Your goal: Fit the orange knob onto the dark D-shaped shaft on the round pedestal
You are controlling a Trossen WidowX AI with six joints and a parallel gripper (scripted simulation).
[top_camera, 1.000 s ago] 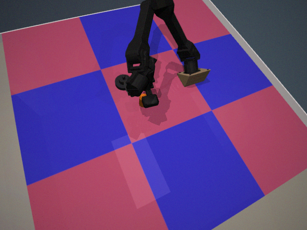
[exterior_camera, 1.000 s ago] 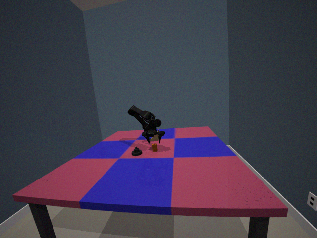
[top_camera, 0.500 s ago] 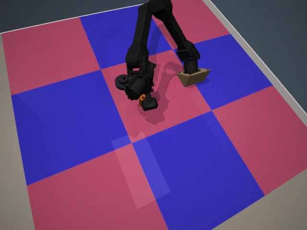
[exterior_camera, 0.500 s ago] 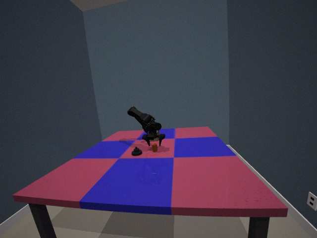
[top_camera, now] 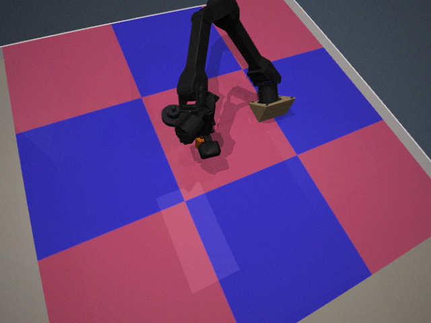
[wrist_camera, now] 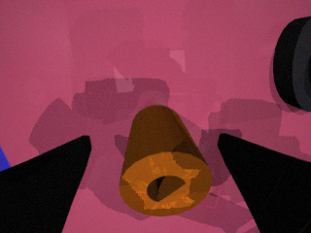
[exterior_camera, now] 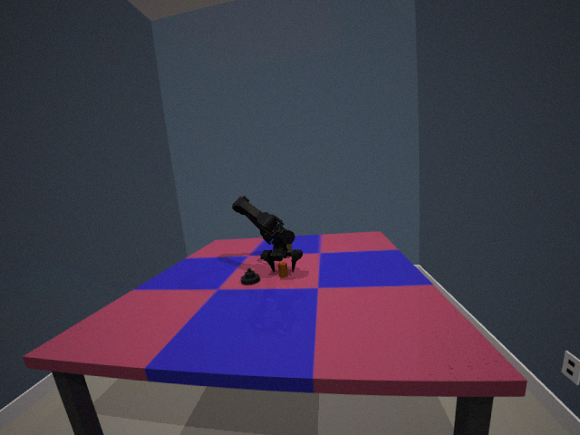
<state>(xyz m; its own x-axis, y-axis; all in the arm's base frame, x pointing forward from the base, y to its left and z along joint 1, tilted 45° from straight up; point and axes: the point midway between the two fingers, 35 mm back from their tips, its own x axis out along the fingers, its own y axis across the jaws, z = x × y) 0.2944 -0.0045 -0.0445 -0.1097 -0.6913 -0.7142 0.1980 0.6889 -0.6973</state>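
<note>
The orange knob lies 10 mm above my gripper tip. From my gripper tip the other things lie so: pedestal: 150 mm to the right, 30 mm ahead, 10 mm above.
</note>
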